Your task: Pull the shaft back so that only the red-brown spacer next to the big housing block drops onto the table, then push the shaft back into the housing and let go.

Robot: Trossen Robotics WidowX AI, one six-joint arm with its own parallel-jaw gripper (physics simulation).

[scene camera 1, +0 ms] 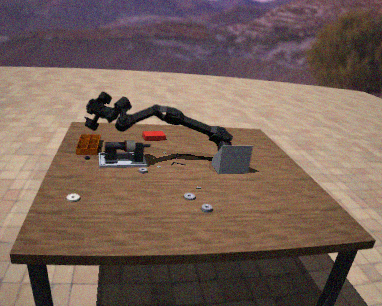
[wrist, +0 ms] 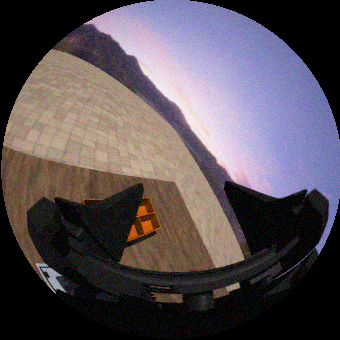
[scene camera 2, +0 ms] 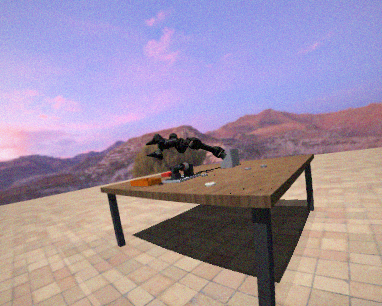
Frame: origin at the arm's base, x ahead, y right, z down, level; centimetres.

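Seen in the pictures: gripper, fingertip midpoint: (wrist: 184,186) (scene camera 2: 146,149); arm's base, link origin: (scene camera 1: 226,153) (scene camera 2: 226,158).
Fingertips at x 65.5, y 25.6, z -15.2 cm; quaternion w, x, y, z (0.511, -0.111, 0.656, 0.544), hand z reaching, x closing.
Pixels of each thing's middle, then the offset from my fingertips to it. "spot": a spot on its surface instead. Level surfaces: height alone.
- black shaft, surface spot: (scene camera 1: 146,145) spot: dz +14.3, dx -27.5, dy -14.5 cm
- dull brown-grey band, surface spot: (scene camera 1: 130,145) spot: dz +13.5, dx -19.4, dy -16.1 cm
- fixture, body centre: (scene camera 2: 181,167) dz +14.8, dx -17.3, dy -13.6 cm
- orange compartment tray, body centre: (wrist: 124,219) (scene camera 1: 88,144) (scene camera 2: 145,182) dz +20.9, dx +0.1, dy +5.4 cm
- red block, body centre: (scene camera 1: 153,135) dz +21.2, dx -38.1, dy +17.0 cm
- table, surface height: dz +22.6 cm
The fixture has a pale base plate (scene camera 1: 104,163) (wrist: 50,278) and black upright blocks; the larger housing block (scene camera 1: 112,153) appears to be the left one. The black shaft (scene camera 1: 146,145) lies level across the blocks, and its right end sticks out past the right block. A dull brown-grey band (scene camera 1: 130,145), seemingly spacers, sits around the shaft between the blocks; separate spacers cannot be told apart. The fixture (scene camera 2: 182,171) is small and dark in the second scene view. My gripper (scene camera 1: 87,114) (scene camera 2: 150,149) (wrist: 184,186) is open and empty, high above and left of the fixture.
An orange compartment tray (scene camera 1: 88,144) (scene camera 2: 145,182) (wrist: 144,221) stands left of the fixture. A red block (scene camera 1: 154,135) lies behind it. A grey wedge-shaped block (scene camera 1: 235,159) (scene camera 2: 230,158) stands by the arm's base. Several flat rings, including a white one (scene camera 1: 73,197), lie on the table (scene camera 1: 150,225).
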